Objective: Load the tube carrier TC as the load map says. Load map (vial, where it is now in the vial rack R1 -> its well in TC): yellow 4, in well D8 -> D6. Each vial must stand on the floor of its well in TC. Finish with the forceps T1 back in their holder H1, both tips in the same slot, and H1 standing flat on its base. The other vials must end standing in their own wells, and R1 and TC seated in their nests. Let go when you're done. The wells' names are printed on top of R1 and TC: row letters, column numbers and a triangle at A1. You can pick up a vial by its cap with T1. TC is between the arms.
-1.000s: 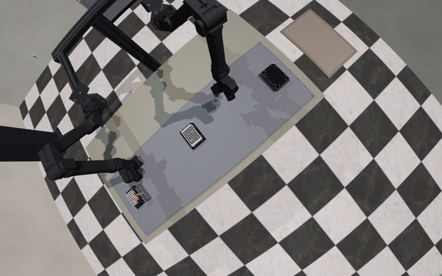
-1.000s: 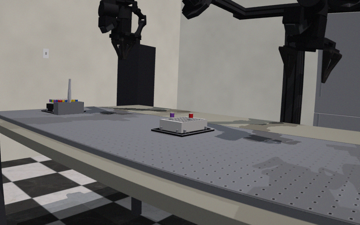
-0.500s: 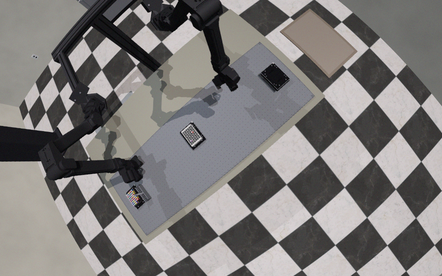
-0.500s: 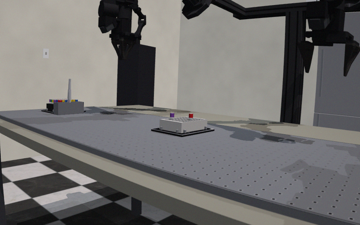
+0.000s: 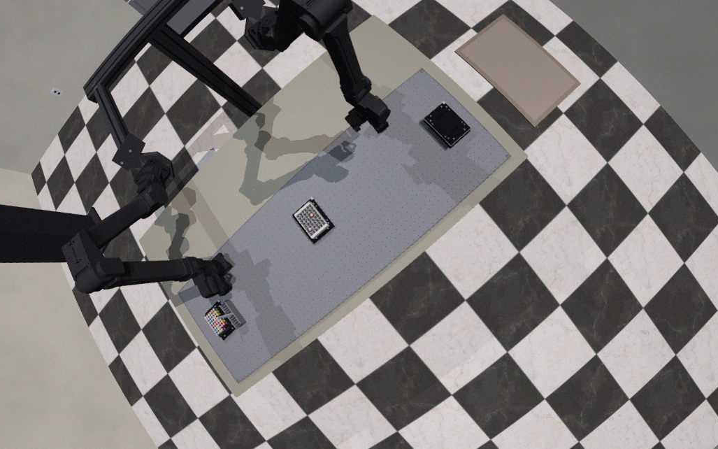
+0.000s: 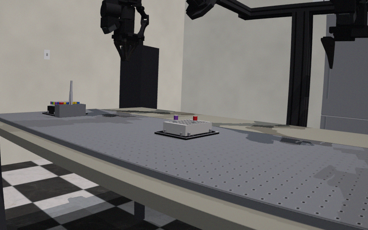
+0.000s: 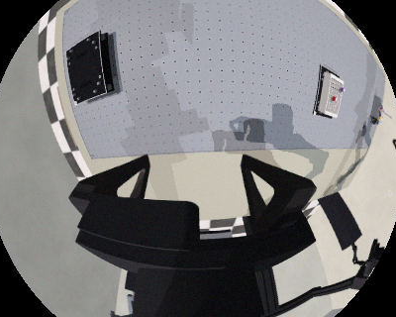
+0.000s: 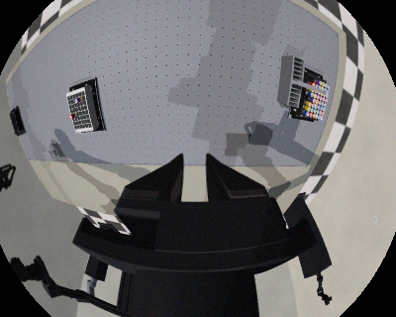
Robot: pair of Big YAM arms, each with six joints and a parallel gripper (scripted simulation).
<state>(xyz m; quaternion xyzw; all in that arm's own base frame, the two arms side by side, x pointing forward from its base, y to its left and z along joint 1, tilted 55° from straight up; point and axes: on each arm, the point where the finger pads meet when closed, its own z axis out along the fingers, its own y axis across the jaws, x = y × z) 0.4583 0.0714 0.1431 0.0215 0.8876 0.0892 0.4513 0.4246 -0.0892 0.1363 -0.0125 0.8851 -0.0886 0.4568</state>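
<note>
Now: the grey holder H1 60 mm ahead of my right hand, 250 mm to the right of it and 220 mm below it. From my right hand the other things lie so: white tube carrier TC (70 mm ahead, 320 mm to the left, 210 mm below).
</note>
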